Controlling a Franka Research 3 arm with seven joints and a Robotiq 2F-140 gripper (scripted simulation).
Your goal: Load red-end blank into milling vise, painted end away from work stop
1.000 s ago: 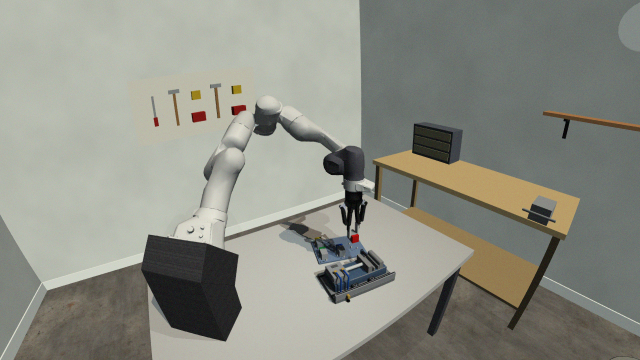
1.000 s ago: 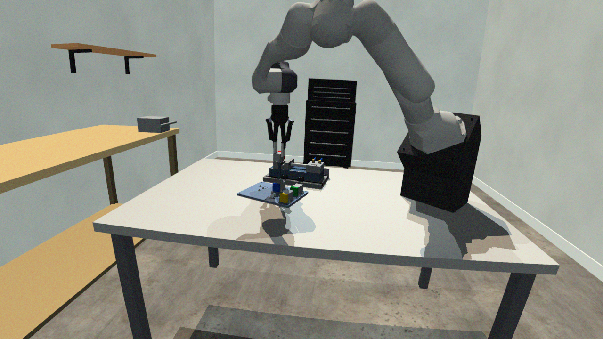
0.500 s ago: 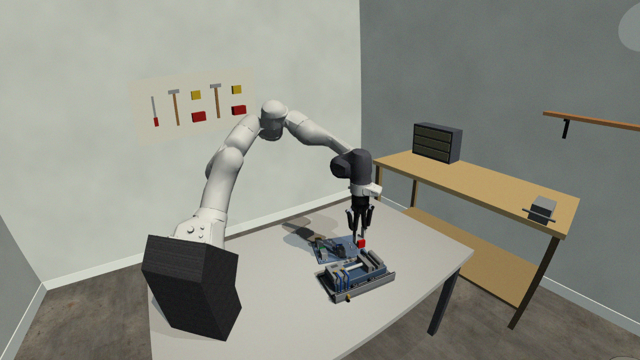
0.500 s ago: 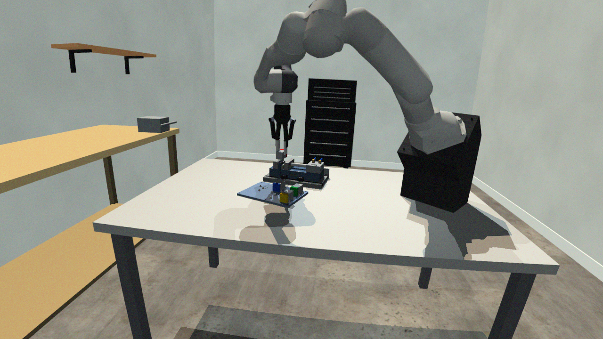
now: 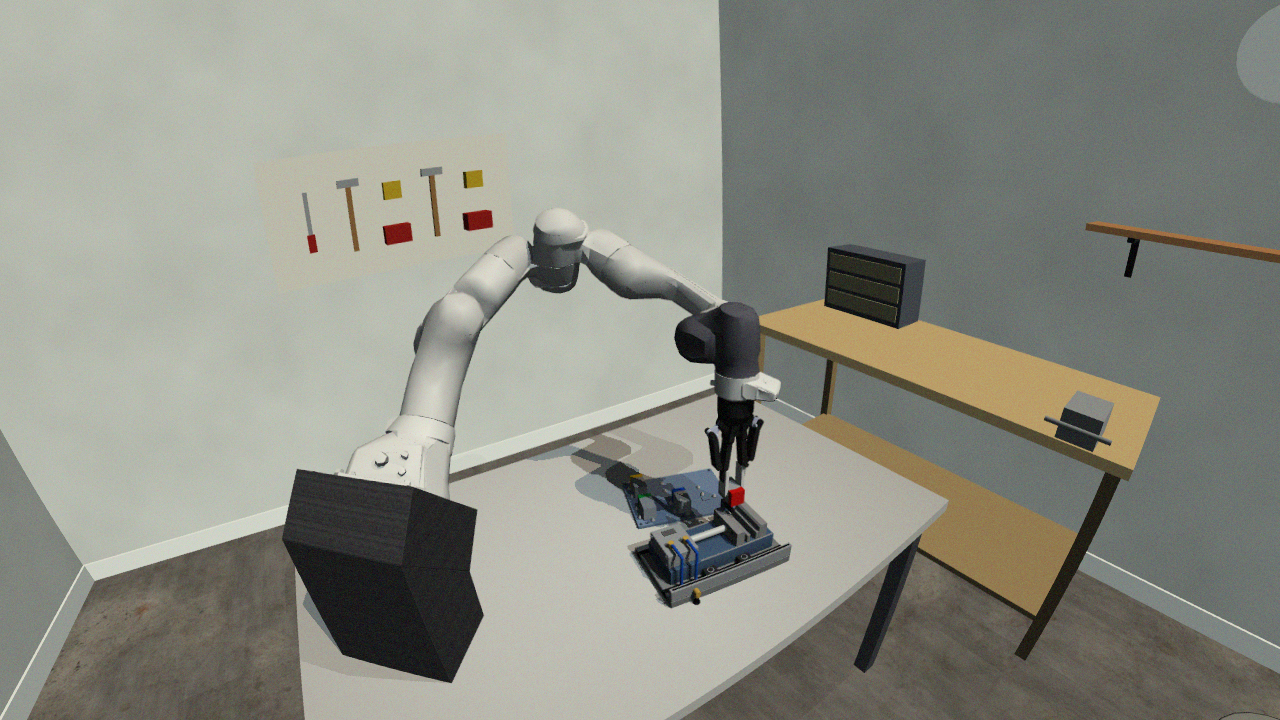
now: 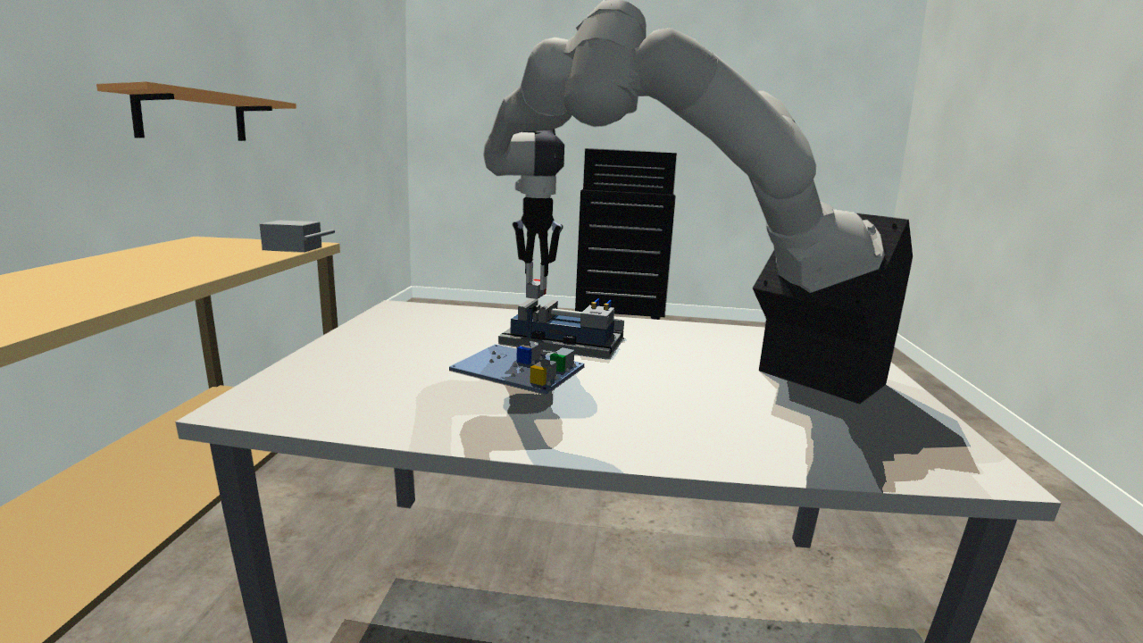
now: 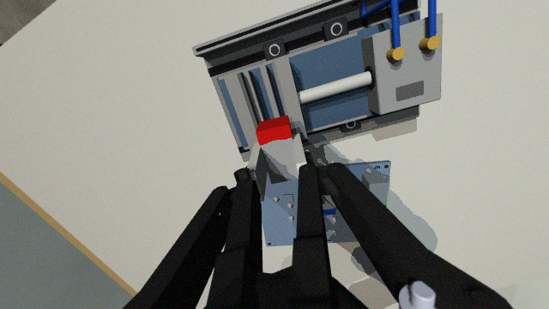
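Now: the fixed jaw 40 mm ahead of my hand, 30 mm to the right of it and 100 mm below it. Round my hand: vise (60 mm behind, 50 mm to the right, 140 mm below); moving jaw (20 mm behind, 40 mm to the right, 100 mm below); white rod (70 mm behind, 50 mm to the right, 100 mm below).
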